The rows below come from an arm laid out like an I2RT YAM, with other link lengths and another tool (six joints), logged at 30 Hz.
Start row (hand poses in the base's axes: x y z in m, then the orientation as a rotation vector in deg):
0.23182, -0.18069, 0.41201, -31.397, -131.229, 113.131
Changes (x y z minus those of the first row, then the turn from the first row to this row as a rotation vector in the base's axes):
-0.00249, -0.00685, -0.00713, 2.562, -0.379, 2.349
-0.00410, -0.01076, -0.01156, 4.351, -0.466, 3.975
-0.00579, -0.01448, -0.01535, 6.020, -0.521, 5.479
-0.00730, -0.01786, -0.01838, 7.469, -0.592, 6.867
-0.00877, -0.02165, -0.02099, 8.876, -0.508, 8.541
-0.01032, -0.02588, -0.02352, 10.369, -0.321, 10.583
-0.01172, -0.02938, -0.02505, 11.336, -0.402, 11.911
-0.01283, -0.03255, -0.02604, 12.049, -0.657, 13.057
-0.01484, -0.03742, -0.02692, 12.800, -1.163, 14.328
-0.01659, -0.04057, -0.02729, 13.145, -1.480, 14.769
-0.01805, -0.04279, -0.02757, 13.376, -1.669, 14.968
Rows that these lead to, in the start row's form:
0.22933, -0.18754, 0.40488, -29.142, -135.335, 110.964
0.22772, -0.19145, 0.40045, -27.351, -138.047, 109.337
0.22603, -0.19517, 0.39666, -25.640, -140.519, 107.755
0.22452, -0.19855, 0.39363, -24.071, -142.712, 106.373
0.22305, -0.20234, 0.39102, 21.907, 144.339, -104.642
0.22150, -0.20657, 0.38849, 19.093, 145.311, -102.262
0.22010, -0.21007, 0.38696, 17.460, 145.788, -100.567
0.21899, -0.21324, 0.38597, 16.238, 145.952, -99.113
0.21698, -0.21811, 0.38509, 15.100, 145.949, -97.396
0.21523, -0.22126, 0.38472, 14.832, 145.949, -96.609
0.21377, -0.22348, 0.38444, 14.748, 145.996, -96.136

